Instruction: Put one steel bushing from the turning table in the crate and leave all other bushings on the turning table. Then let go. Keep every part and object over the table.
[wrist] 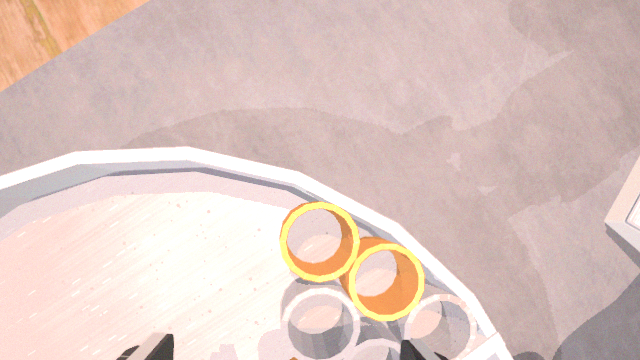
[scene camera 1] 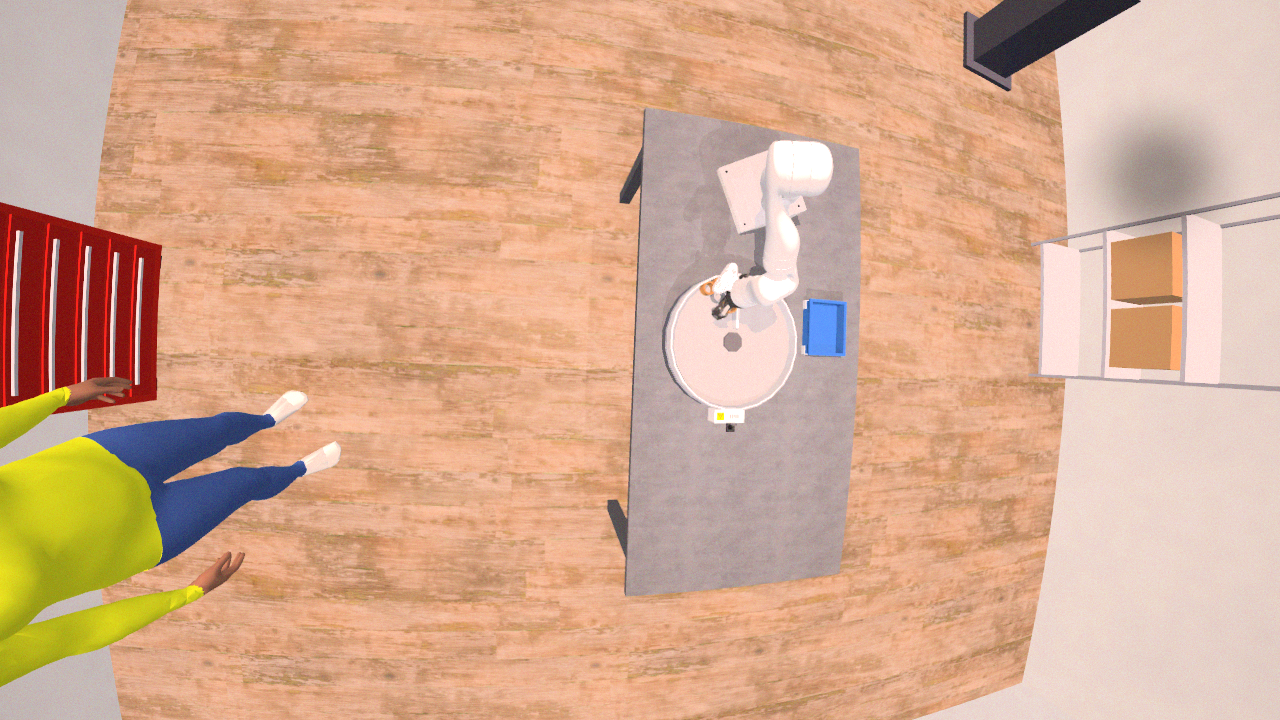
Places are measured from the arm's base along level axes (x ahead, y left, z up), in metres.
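Where they show: gripper, between the fingertips: (scene camera 1: 722, 298).
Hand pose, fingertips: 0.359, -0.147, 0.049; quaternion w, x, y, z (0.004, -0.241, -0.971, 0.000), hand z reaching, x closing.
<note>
After its pixels a point has its place, as x, y, z.
The turning table (scene camera 1: 698, 376) @(0.595, -0.155, -0.031) (wrist: 150, 250) @(0.415, -0.209, -0.031) is a round pale tray with a white rim. In the wrist view, a steel bushing (wrist: 320, 346) @(0.349, -0.125, -0.010) stands upright below two orange bushings, one (wrist: 348, 235) @(0.312, -0.173, -0.006) near the rim and another (wrist: 409, 280) @(0.292, -0.137, -0.007) to its right. A second steel bushing (wrist: 454, 330) @(0.280, -0.099, -0.010) stands by the rim, and a third (wrist: 377, 342) @(0.323, -0.121, 0.007) is cut off by the bottom edge. My gripper (scene camera 1: 721, 309) @(0.359, -0.147, 0.049) (wrist: 287, 350) @(0.359, -0.147, 0.049) is open and empty, over the turning table near the bushings; its height is hard to tell. The blue crate (scene camera 1: 843, 327) @(0.346, 0.344, -0.037) stands right of the turning table and looks empty.
A thin white divider (scene camera 1: 737, 318) @(0.400, -0.073, 0.004) (wrist: 482, 349) @(0.275, -0.090, 0.006) runs inward from the rim beside the bushings. My arm (scene camera 1: 781, 241) @(0.310, -0.222, 0.514) reaches in from its base plate (scene camera 1: 741, 192) @(-0.015, -0.105, -0.040) (wrist: 619, 220) @(0.107, -0.078, -0.069). A white box with a yellow mark (scene camera 1: 733, 415) @(0.698, -0.019, -0.026) sits at the turning table's lower rim. A person stands far left.
</note>
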